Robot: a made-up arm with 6 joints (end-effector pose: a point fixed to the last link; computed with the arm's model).
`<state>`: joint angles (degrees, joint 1 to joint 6).
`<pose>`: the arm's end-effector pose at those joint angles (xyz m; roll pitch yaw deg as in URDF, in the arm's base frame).
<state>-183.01 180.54 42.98 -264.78 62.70 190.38</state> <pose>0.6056 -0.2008 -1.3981 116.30 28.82 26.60</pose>
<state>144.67 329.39 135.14 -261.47 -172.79 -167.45</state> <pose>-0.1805 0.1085 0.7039 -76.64 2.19 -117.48</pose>
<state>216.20 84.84 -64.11 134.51 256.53 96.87</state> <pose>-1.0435 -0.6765 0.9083 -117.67 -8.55 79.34</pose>
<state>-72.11 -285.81 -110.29 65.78 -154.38 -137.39</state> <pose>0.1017 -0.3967 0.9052 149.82 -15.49 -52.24</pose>
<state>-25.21 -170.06 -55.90 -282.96 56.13 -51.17</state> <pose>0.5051 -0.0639 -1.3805 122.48 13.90 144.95</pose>
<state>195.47 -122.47 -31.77 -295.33 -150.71 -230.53</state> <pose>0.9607 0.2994 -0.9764 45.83 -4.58 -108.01</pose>
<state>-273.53 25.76 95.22 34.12 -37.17 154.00</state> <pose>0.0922 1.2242 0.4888 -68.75 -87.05 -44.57</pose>
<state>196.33 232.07 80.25 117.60 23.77 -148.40</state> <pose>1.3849 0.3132 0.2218 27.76 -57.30 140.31</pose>
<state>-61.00 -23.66 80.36 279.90 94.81 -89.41</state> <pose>0.0673 -0.3566 1.3483 -109.20 -54.87 136.29</pose>
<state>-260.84 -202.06 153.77 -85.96 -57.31 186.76</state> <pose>-0.1030 -0.3779 -0.0807 -64.82 42.22 144.49</pose>
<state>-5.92 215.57 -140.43 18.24 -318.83 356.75</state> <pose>0.4311 0.0216 -0.4296 148.37 61.12 152.02</pose>
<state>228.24 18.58 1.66 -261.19 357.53 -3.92</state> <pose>-0.3889 -0.4780 1.8675 20.38 -4.00 -38.03</pose>
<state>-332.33 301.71 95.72 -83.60 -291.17 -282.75</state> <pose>-0.1210 -0.1828 1.2738 69.95 49.28 30.26</pose>
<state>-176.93 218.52 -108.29 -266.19 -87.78 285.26</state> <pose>-0.2409 0.1036 -0.8487 -131.82 83.48 -37.80</pose>
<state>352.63 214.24 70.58 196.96 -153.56 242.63</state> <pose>-1.1226 0.2000 -0.3517 75.51 43.11 80.20</pose>
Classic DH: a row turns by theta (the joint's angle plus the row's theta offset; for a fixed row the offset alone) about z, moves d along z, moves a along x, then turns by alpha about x. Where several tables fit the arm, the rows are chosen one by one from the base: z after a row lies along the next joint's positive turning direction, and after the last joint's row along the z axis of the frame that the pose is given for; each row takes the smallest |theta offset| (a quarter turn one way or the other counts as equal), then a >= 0, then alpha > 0; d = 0 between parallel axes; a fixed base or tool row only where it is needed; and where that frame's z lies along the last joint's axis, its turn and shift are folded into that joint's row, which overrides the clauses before.
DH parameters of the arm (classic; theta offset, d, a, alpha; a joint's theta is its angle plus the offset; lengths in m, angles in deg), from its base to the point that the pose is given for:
joint 1: 0 0.128 0 -90
joint 2: -90 0 0.869 0
joint 3: 90 0.0347 0 90
joint 4: 0 0.8251 0 -90
joint 5: 0 0 0 90
joint 6: 0 0.1515 0 0

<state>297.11 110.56 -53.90 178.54 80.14 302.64</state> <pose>0.6917 -1.2666 0.4152 -19.46 13.46 56.88</pose>
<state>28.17 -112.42 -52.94 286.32 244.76 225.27</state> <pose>-0.9232 -0.3059 -0.9490 -66.83 -27.70 -5.25</pose>
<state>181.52 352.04 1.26 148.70 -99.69 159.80</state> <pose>0.0857 0.0452 1.7977 -103.50 72.84 47.71</pose>
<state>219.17 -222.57 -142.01 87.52 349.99 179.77</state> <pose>-0.3893 -0.3280 0.4591 4.61 10.19 127.27</pose>
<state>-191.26 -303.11 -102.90 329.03 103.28 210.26</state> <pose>-0.2343 0.0886 1.2425 -58.94 -31.31 27.44</pose>
